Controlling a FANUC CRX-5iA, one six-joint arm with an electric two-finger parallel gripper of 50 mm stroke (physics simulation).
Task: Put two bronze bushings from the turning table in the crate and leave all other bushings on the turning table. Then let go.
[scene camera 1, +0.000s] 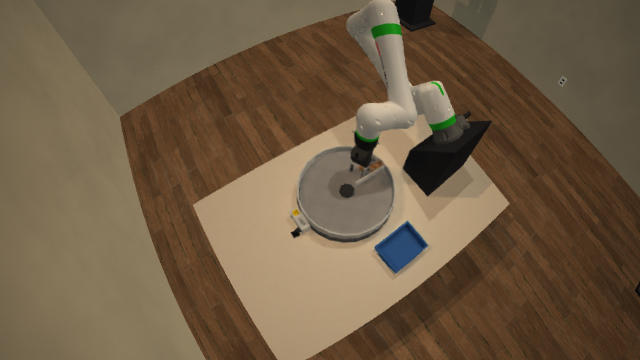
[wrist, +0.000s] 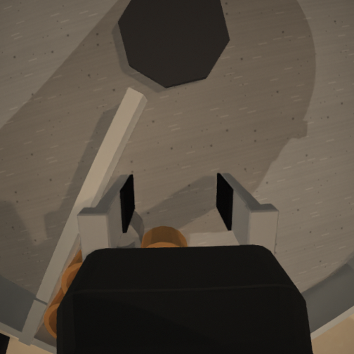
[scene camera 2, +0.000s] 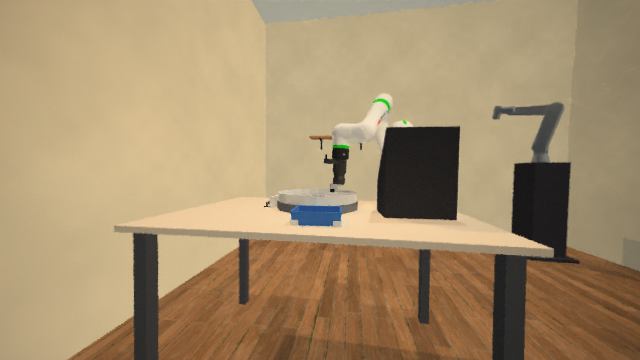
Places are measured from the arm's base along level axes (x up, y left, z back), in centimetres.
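Pixels of known places: gripper, fingertip midpoint: (scene camera 1: pixel 356 173); arm's base, link origin: (scene camera 1: pixel 448 136) (scene camera 2: pixel 410 156).
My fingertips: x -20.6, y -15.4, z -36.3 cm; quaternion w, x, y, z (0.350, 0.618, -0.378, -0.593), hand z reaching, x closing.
Observation:
For each thing: its top centre in the pictures, then the offset to it from my fingertips. "*": a spot on its surface instead.
- blue crate, top centre: (scene camera 2: pixel 317 208) (scene camera 1: pixel 402 246) dx -1.2, dy +38.0, dz -2.9 cm
- pale straight bar, surface spot: (scene camera 1: pixel 369 176) * dx +1.1, dy +4.7, dz +3.3 cm
- dark hub, top centre: (scene camera 1: pixel 346 190) dx -0.1, dy +4.4, dz -8.3 cm
- small device, surface spot: (scene camera 1: pixel 300 220) * dx -0.3, dy +5.4, dz -31.9 cm
The grey turning table (scene camera 1: pixel 325 210) (scene camera 2: pixel 317 198) (wrist: pixel 260 100) stands on the white table. My gripper (scene camera 1: pixel 357 171) (scene camera 2: pixel 332 189) (wrist: pixel 175 190) is open and empty, low over its far side. In the wrist view a bronze bushing (wrist: pixel 164 237) shows between and below the fingertips, partly hidden by the gripper body. A grey bushing (wrist: pixel 134 231) is partly hidden by the left finger. More bronze bushings (wrist: pixel 72 275) (scene camera 1: pixel 375 166) lie beside the pale bar, at lower left in the wrist view. The blue crate (scene camera 1: pixel 401 247) (scene camera 2: pixel 316 217) shows no bushing inside in scene camera 1.
A pale straight bar (wrist: pixel 107 155) (scene camera 1: pixel 369 176) reaches inward from the turning table's rim, left of my fingers in the wrist view. A dark hub (wrist: pixel 174 40) (scene camera 1: pixel 346 190) sits at the centre. A black pedestal (scene camera 1: pixel 437 162) (scene camera 2: pixel 420 172) carries the arm. A small device (scene camera 1: pixel 300 220) adjoins the rim.

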